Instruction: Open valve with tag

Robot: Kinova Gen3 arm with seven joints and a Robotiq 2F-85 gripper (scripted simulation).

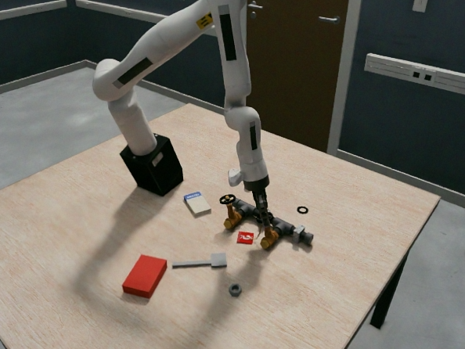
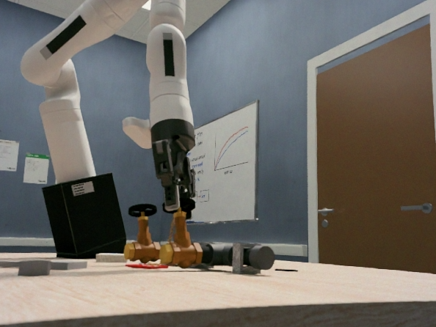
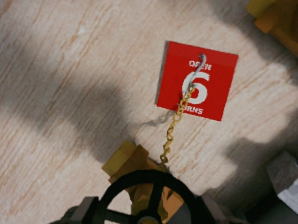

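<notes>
Now: hand 100 mm above the red tag, 60 mm past it and 30 mm to the left of it. The rest, counted from my hand: red block: 350 mm to the right, 130 mm behind, 80 mm below; white card box: 290 mm behind, 90 mm below, 30 mm to the right; grey t-shaped tool: 190 mm to the right, 90 mm below, 60 mm behind.
</notes>
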